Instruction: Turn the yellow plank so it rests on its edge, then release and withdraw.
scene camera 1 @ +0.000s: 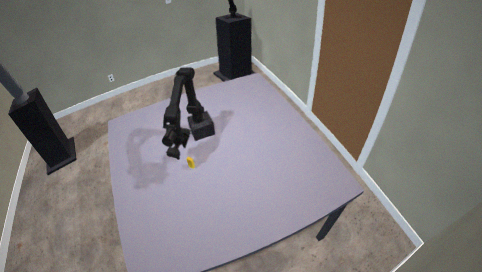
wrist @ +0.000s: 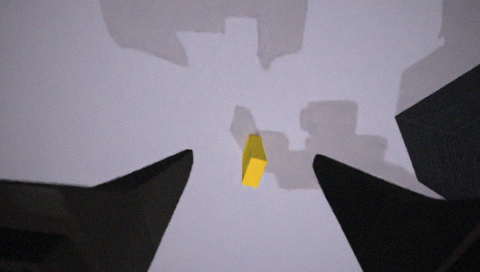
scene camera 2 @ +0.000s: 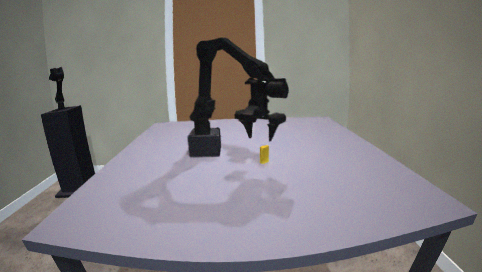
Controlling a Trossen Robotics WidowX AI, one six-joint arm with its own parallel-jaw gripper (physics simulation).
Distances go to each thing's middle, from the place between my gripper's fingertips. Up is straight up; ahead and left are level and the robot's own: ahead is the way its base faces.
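Labels:
There's the yellow plank [wrist: 254, 160], and my hand is 70 mm above it, 30 mm short of it and 30 mm to the right of it.

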